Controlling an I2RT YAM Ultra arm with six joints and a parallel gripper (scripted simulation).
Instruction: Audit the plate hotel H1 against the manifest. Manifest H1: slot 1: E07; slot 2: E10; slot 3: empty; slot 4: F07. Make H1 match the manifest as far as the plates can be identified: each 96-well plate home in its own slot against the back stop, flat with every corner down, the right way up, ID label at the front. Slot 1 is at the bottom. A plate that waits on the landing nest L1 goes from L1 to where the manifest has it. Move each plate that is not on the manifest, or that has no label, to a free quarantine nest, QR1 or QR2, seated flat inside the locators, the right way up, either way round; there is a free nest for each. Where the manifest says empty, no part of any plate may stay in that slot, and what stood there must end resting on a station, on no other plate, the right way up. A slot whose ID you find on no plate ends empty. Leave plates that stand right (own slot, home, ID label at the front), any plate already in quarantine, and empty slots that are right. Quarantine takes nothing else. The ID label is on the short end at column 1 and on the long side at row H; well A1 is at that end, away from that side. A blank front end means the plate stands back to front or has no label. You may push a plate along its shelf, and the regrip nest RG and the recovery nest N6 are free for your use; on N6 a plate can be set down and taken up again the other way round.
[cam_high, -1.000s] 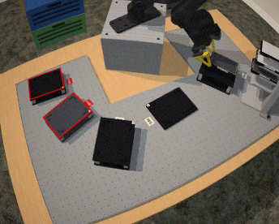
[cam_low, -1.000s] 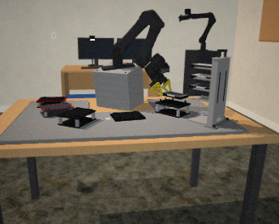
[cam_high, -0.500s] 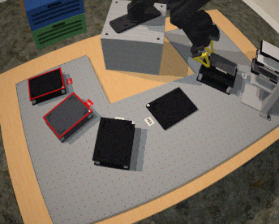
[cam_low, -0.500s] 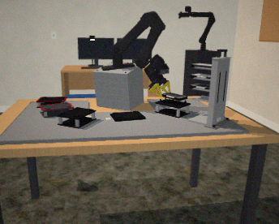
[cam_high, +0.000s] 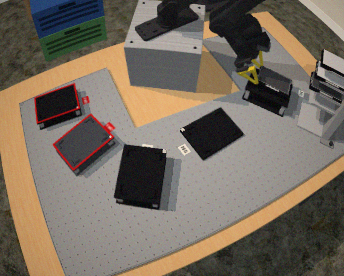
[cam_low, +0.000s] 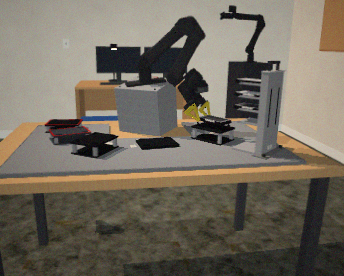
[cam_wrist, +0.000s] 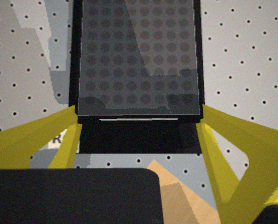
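Now: hand 50 mm short of the black regrip nest RG, 40 mm above it and 30 mm to the right of it. The rest, counted from my hand: A1 mark: 50 mm behind, 40 mm to the left, 30 mm below; H1 tag: 180 mm to the left, 110 mm ahead, 90 mm below; RG tag: 90 mm below, 70 mm to the left, 60 mm behind.
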